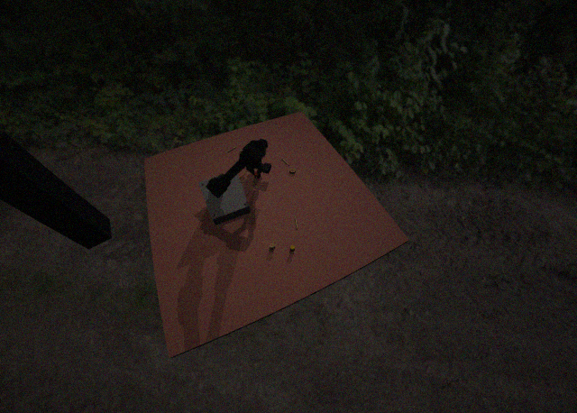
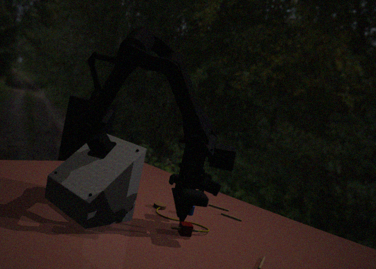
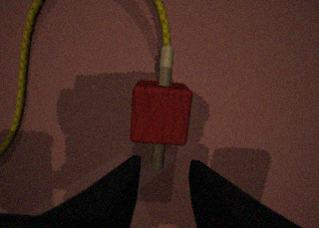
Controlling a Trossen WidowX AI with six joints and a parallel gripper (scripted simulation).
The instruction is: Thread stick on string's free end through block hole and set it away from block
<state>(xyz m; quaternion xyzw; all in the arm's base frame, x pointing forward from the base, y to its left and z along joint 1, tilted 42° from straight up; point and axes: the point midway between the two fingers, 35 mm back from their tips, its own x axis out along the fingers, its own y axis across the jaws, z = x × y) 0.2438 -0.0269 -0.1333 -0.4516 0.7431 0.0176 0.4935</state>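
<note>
My gripper tip is now 10 mm short of the small red block, 20 mm to the right of it and 30 mm above it. Round my gripper tip: thin wooden stick: 20 mm ahead, 30 mm to the left, 30 mm below; then flat piece: 140 mm behind, 120 mm to the left, 40 mm below.
</note>
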